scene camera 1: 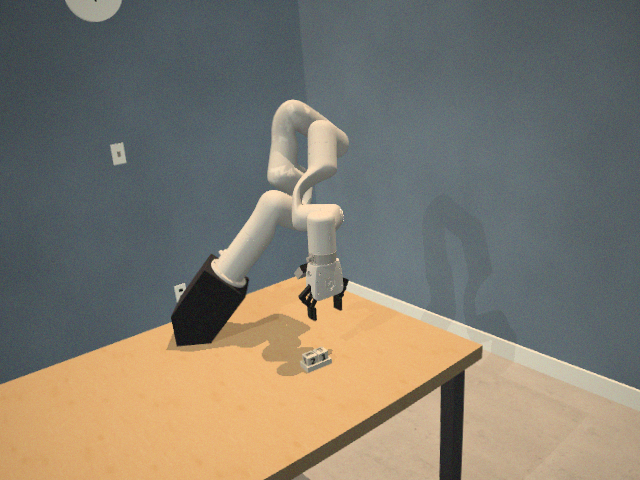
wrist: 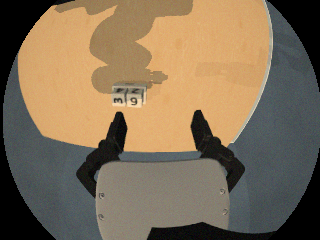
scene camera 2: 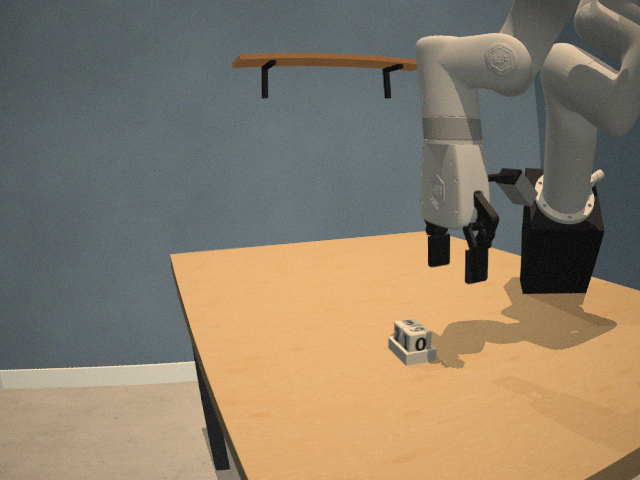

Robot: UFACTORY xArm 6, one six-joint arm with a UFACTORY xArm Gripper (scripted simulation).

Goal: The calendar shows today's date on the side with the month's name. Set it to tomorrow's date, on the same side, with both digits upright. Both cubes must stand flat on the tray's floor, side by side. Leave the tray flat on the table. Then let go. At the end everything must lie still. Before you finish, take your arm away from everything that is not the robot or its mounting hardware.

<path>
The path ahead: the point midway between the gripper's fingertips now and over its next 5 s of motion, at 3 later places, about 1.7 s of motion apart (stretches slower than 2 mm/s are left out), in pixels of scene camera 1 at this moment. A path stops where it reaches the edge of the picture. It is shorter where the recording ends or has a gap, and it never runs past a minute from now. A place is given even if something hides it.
My gripper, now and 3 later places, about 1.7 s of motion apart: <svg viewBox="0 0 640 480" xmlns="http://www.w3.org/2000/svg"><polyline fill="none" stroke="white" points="325,314 332,310 334,338 340,331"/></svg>
</path>
